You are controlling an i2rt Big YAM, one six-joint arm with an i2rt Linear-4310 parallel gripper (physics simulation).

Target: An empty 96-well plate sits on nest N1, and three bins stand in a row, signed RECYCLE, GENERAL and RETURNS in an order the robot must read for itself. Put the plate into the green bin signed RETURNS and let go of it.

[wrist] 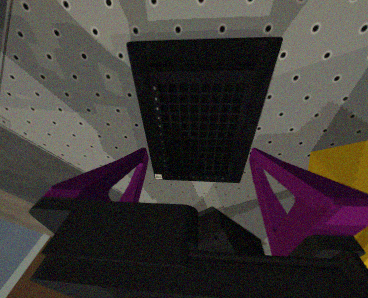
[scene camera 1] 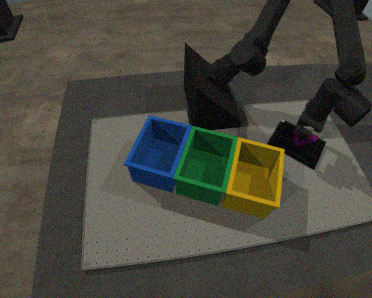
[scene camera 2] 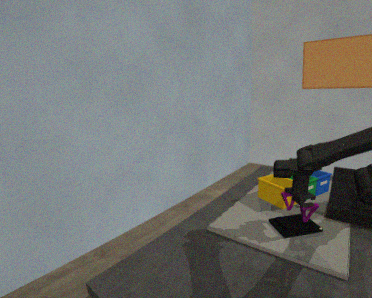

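Seen in the pictures: gripper, between the fingertips: (wrist: 197, 153) (scene camera 1: 301, 134) (scene camera 2: 296, 215); arm's base, origin of its link: (scene camera 1: 214, 78) (scene camera 2: 367, 197).
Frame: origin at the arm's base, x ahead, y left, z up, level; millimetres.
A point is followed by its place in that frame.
The dark 96-well plate (wrist: 200, 115) @[x 282, y 230, z -62 mm] (scene camera 1: 301, 151) @[x 305, y 198, z -63 mm] (scene camera 2: 294, 228) @[x 258, y 266, z -65 mm] lies flat on the black nest N1 (wrist: 205, 52) @[x 319, y 260, z -76 mm]; both are nearly the same black, so their border is hard to see. My gripper (wrist: 197, 153) @[x 259, y 213, z -41 mm] (scene camera 1: 305, 139) @[x 259, y 213, z -41 mm] (scene camera 2: 297, 214) @[x 259, y 213, z -41 mm] has magenta fingers, spread wide and empty. It hangs above the plate, and in the wrist view the fingertips stand on either side of the plate's near end. The green bin (scene camera 1: 202, 162) @[x 264, y -108, z -82 mm] (scene camera 2: 313, 182) @[x 218, y -101, z -4 mm] is the middle one of the row and its inside looks empty. Its sign is too small to read.
The blue bin (scene camera 1: 159, 150) @[x 195, y -224, z -82 mm] (scene camera 2: 323, 183) @[x 170, y -176, z -27 mm] and yellow bin (scene camera 1: 255, 175) @[x 341, y 31, z -82 mm] (scene camera 2: 274, 191) @[x 377, y 61, z -21 mm] (wrist: 340, 162) @[x 341, y 82, z -63 mm] flank the green bin; the yellow one is nearest the nest. All stand on the perforated board (scene camera 1: 115, 225) @[x 396, y -376, z -87 mm] (scene camera 2: 265, 242) @[x 338, y 367, z -87 mm]. The dark wedge-shaped arm base (scene camera 1: 210, 102) @[x 139, y -59, z 33 mm] stands behind the bins.
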